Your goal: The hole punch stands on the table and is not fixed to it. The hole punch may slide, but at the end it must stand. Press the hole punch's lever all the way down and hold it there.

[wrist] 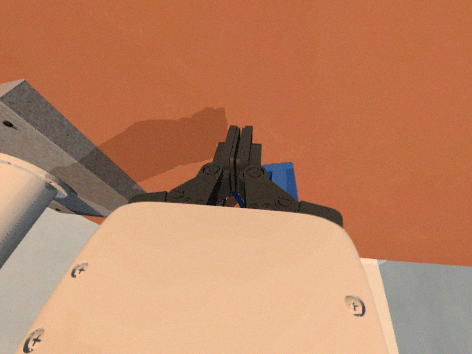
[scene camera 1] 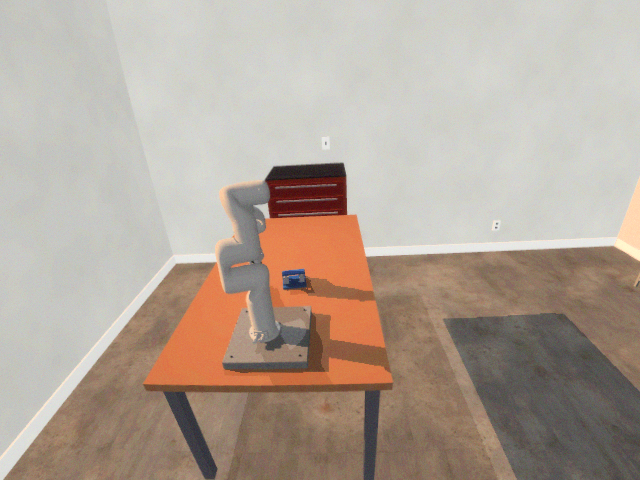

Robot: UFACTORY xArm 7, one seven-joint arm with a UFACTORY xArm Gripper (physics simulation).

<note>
The pictures show: the gripper and a blue base.
</note>
